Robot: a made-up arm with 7 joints. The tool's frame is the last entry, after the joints.
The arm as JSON. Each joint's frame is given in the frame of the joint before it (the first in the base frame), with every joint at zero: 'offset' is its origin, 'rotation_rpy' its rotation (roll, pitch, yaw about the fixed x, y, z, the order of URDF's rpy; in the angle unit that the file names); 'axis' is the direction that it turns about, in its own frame. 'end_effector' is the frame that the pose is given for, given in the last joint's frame.
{
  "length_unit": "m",
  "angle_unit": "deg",
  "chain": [
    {
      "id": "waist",
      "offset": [
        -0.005,
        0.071,
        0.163
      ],
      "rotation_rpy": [
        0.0,
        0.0,
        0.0
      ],
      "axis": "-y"
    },
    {
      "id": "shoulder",
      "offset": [
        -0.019,
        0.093,
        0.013
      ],
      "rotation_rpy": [
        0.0,
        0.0,
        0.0
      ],
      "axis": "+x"
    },
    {
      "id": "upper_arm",
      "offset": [
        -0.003,
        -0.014,
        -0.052
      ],
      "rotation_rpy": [
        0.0,
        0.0,
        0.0
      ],
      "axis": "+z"
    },
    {
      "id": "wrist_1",
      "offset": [
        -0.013,
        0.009,
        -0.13
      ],
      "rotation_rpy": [
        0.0,
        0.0,
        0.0
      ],
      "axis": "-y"
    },
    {
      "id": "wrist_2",
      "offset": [
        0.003,
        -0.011,
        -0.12
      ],
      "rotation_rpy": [
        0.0,
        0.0,
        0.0
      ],
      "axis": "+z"
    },
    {
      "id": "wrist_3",
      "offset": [
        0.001,
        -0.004,
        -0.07
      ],
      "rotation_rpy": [
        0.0,
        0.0,
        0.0
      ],
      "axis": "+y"
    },
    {
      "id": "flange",
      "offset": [
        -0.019,
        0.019,
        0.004
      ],
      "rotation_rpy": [
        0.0,
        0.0,
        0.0
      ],
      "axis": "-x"
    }
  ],
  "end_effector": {
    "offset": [
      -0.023,
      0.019,
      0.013
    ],
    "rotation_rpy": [
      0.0,
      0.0,
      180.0
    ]
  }
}
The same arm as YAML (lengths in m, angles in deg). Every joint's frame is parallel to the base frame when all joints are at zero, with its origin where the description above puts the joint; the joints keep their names.
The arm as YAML. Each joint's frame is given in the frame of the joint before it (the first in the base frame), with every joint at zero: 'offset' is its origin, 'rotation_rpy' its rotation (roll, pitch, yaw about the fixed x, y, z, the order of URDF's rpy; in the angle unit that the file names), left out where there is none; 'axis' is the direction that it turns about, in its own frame. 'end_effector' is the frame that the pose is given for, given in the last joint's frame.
length_unit: m
angle_unit: deg
chain:
  - id: waist
    offset: [-0.005, 0.071, 0.163]
    axis: [0.0, -1.0, 0.0]
  - id: shoulder
    offset: [-0.019, 0.093, 0.013]
    axis: [1.0, 0.0, 0.0]
  - id: upper_arm
    offset: [-0.003, -0.014, -0.052]
    axis: [0.0, 0.0, 1.0]
  - id: wrist_1
    offset: [-0.013, 0.009, -0.13]
    axis: [0.0, -1.0, 0.0]
  - id: wrist_2
    offset: [0.003, -0.011, -0.12]
    axis: [0.0, 0.0, 1.0]
  - id: wrist_3
    offset: [0.001, -0.004, -0.07]
    axis: [0.0, 1.0, 0.0]
  - id: flange
    offset: [-0.019, 0.019, 0.004]
    axis: [-1.0, 0.0, 0.0]
end_effector:
  offset: [-0.023, 0.019, 0.013]
  rotation_rpy: [0.0, 0.0, 180.0]

